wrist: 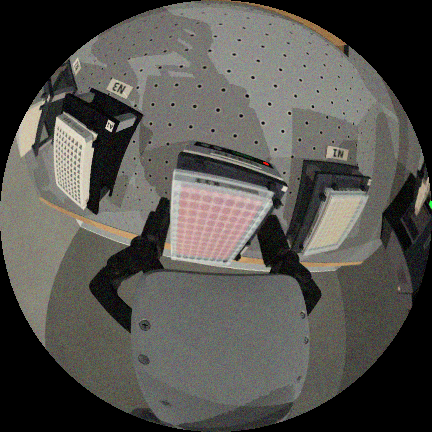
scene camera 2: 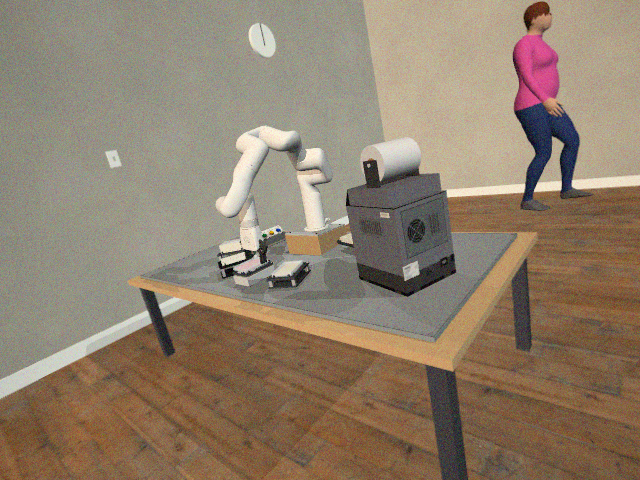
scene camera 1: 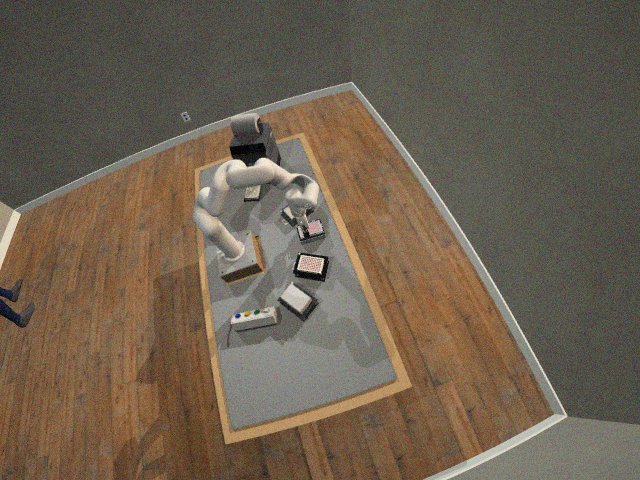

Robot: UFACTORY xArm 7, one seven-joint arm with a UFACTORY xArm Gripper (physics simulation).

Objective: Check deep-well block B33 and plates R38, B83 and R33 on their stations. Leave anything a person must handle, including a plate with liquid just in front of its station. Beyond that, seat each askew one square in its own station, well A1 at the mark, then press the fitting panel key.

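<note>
A clear plate with pink wells, marked R33 [wrist: 219,219] [scene camera 1: 315,228] [scene camera 2: 248,268], lies on a dark station [wrist: 229,156] and sits a little turned against it. My gripper [wrist: 218,217] [scene camera 1: 304,228] [scene camera 2: 259,254] is open, with one finger on each long side of this plate and nothing gripped. A white deep-well block [wrist: 71,162] [scene camera 1: 311,264] sits on a black station labelled N3 to the left in the wrist view. A cream plate [wrist: 336,219] [scene camera 1: 288,213] [scene camera 2: 289,271] sits on station N1 to the right. Another white plate [scene camera 1: 296,298] lies further along the row.
A key panel with coloured buttons [scene camera 1: 254,318] [scene camera 2: 272,233] lies near the arm base. A grey machine [scene camera 2: 404,229] [scene camera 1: 253,143] with a paper roll stands at the table's far end. A person in pink [scene camera 2: 536,95] walks beyond the table.
</note>
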